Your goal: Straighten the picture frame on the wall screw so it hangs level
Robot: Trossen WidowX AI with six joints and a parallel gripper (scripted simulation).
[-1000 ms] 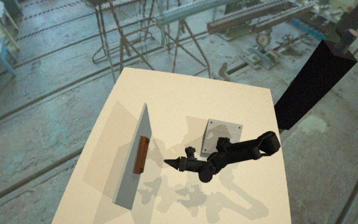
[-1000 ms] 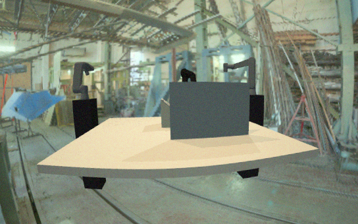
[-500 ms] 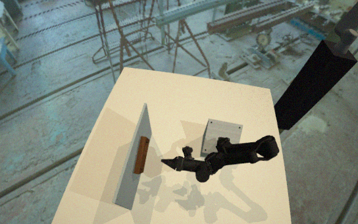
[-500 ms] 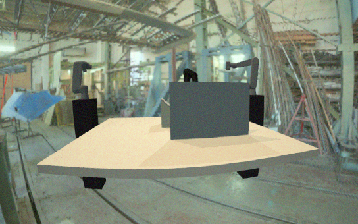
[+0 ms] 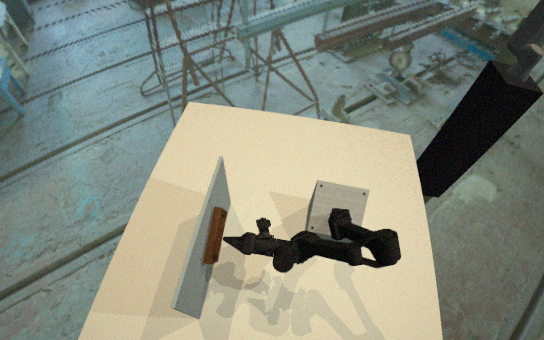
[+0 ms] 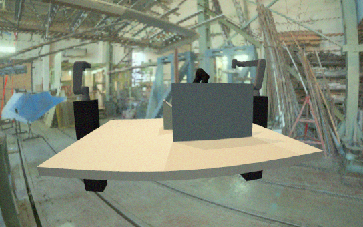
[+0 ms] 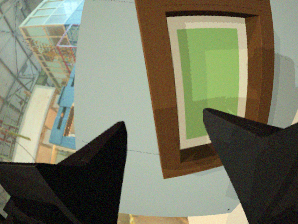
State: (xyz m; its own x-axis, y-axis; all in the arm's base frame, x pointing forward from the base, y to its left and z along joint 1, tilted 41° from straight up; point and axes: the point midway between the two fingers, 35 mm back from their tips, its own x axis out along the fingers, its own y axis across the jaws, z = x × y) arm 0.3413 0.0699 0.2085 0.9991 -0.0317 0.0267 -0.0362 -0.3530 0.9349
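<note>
Now: the brown wooden picture frame 5 cm ahead of my gripper tip, 2 cm to the right of it and 5 cm below it. From my gripper tip the other things lie so: grey wall panel 6 cm ahead, 7 cm below.
</note>
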